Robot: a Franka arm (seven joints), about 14 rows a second.
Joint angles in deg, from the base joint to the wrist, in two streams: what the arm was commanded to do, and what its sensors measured. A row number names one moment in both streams.
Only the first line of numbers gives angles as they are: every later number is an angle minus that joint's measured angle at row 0.
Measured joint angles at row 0:
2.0, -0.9, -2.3, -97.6, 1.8, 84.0, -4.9
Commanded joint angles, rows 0 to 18:
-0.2, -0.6, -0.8, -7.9, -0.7, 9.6, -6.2
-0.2, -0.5, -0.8, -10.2, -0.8, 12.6, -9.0
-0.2, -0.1, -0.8, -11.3, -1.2, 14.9, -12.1
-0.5, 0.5, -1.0, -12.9, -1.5, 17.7, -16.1
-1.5, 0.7, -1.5, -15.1, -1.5, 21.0, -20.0
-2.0, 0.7, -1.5, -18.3, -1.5, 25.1, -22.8
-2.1, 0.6, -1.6, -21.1, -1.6, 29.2, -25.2
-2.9, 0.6, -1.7, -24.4, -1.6, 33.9, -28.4
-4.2, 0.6, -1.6, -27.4, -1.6, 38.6, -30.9
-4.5, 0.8, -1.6, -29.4, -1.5, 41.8, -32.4
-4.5, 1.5, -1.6, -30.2, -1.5, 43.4, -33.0
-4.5, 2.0, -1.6, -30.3, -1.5, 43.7, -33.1
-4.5, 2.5, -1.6, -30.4, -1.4, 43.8, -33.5
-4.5, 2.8, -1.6, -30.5, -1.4, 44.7, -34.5
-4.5, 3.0, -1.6, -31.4, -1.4, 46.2, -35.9
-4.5, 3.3, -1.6, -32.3, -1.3, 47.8, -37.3
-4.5, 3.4, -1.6, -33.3, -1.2, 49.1, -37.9
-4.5, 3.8, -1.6, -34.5, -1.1, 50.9, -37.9
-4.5, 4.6, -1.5, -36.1, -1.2, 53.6, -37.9
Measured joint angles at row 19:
-4.0, 3.8, -1.9, -33.2, -1.0, 49.1, -36.5
